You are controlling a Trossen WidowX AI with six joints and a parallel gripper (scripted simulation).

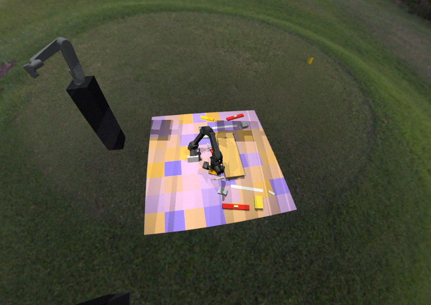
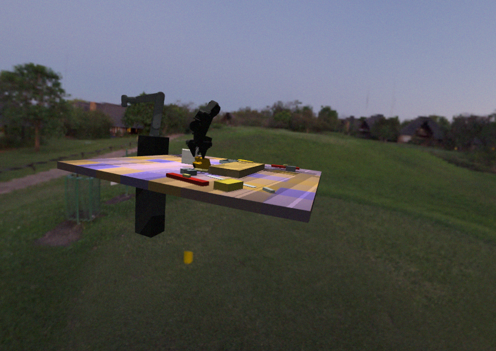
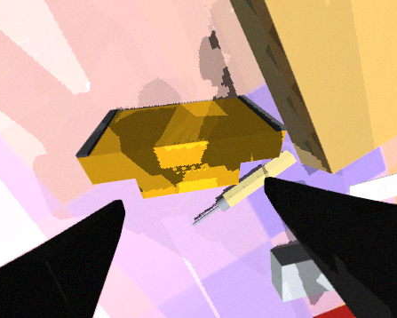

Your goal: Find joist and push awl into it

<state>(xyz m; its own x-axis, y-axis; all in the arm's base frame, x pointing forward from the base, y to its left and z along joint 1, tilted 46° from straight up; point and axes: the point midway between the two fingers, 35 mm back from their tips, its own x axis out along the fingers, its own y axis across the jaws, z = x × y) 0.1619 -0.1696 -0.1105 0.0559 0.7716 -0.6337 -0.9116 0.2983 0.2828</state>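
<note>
The yellow stud finder is 5 cm below my gripper tip, 1 cm to the left of it and 1 cm behind it. From my gripper tip the other things lie so: grey block 18 cm to the right, 6 cm below, 5 cm ahead; then awl 6 cm below, 5 cm to the right, 2 cm ahead; then yellow block 34 cm ahead, 33 cm to the right, 6 cm below.
</note>
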